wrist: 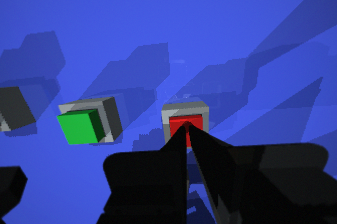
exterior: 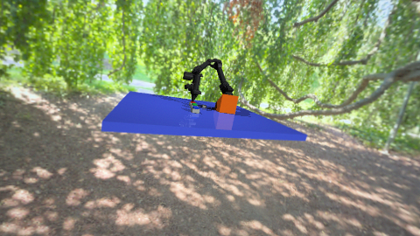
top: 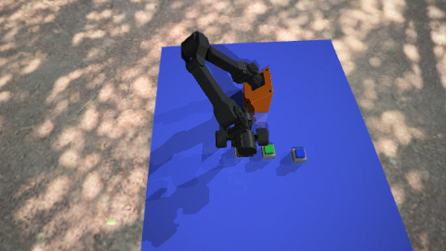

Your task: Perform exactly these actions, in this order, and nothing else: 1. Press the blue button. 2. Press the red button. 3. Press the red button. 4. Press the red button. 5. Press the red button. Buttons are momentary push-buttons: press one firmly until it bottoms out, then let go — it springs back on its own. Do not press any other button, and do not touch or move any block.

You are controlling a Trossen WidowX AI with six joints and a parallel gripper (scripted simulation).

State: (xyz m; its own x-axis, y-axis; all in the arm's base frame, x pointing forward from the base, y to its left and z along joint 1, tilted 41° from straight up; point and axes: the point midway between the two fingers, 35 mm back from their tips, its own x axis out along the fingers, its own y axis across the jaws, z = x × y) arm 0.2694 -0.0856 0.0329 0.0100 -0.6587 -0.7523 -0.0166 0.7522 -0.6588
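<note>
My gripper tip is now 1 cm above the red button. Round my gripper tip: blue button: 3 cm ahead, 22 cm to the left; then small grey block: 10 cm behind, 1 cm to the left, 2 cm below; then green button: 1 cm ahead, 11 cm to the left.
</note>
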